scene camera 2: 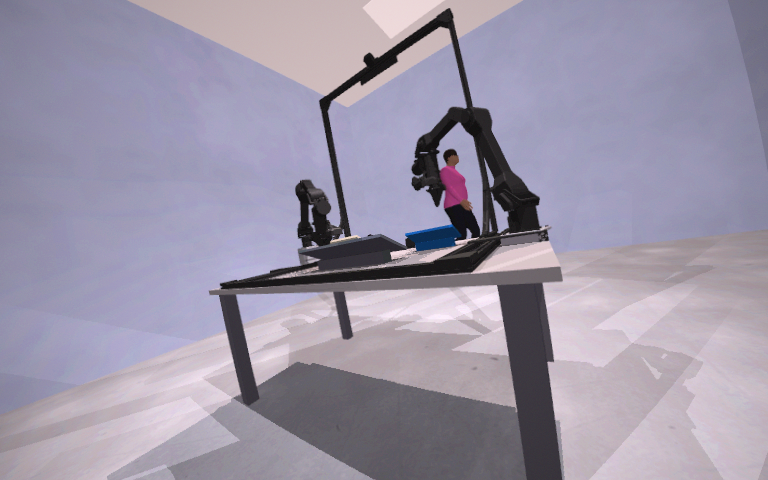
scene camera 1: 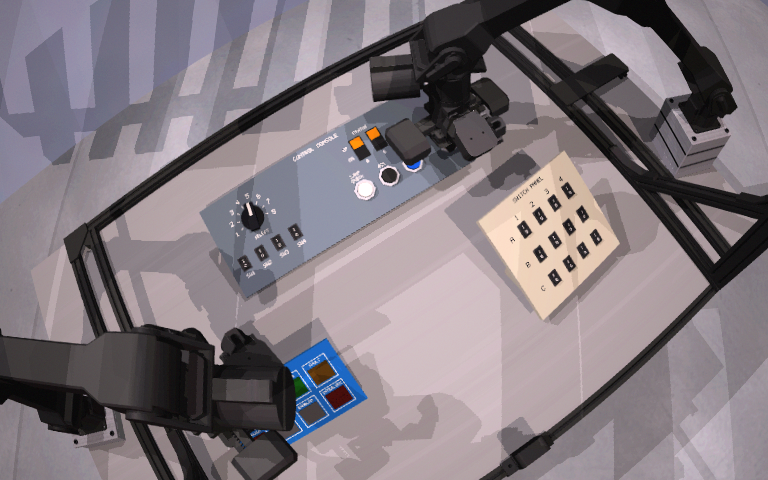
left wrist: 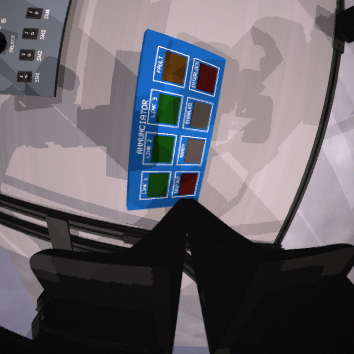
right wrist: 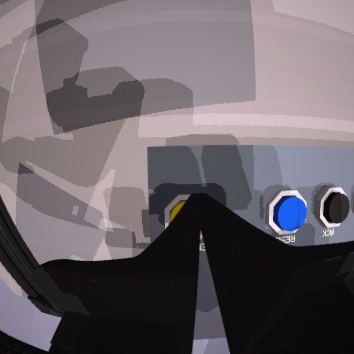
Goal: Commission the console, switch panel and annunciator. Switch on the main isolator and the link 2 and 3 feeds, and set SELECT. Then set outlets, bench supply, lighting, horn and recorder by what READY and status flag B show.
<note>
My left gripper is shut and holds nothing. Also in view: my right gripper and a blue button.
My left gripper shows as well in scene camera 2 and in the left wrist view. My right gripper also shows in the right wrist view.
</note>
